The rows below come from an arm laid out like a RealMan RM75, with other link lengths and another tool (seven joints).
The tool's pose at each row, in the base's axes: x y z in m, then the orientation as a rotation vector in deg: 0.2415 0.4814 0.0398 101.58 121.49 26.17; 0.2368 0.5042 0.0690 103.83 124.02 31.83; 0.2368 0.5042 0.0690 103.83 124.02 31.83; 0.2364 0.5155 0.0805 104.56 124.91 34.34; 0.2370 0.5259 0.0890 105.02 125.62 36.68; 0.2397 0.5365 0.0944 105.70 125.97 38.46; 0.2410 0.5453 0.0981 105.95 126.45 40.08; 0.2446 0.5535 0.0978 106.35 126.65 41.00; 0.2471 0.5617 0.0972 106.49 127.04 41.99; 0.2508 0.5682 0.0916 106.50 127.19 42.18; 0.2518 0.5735 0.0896 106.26 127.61 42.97; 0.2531 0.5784 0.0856 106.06 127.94 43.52; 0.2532 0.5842 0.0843 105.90 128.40 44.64; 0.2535 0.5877 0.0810 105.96 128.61 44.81
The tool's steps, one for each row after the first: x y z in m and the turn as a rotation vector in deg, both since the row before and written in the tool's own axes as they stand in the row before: 0.0217 0.0129 -0.0275 0.06 5.38 1.35; 0.0000 0.0000 0.0000 0.00 0.00 0.00; 0.0117 0.0065 -0.0091 -0.16 2.17 0.50; 0.0107 0.0058 -0.0056 -0.29 1.89 0.37; 0.0104 0.0062 -0.0016 -0.16 1.43 0.54; 0.0088 0.0039 -0.0008 -0.20 1.29 0.22; 0.0071 0.0040 0.0037 -0.04 0.76 0.31; 0.0072 0.0028 0.0036 -0.06 0.84 0.10; 0.0044 0.0014 0.0081 0.03 0.20 -0.01; 0.0045 0.0005 0.0036 -0.12 0.64 -0.17; 0.0036 -0.0002 0.0054 -0.07 0.46 -0.15; 0.0052 0.0001 0.0028 -0.17 0.88 -0.09; 0.0025 -0.0009 0.0040 0.09 0.24 0.01
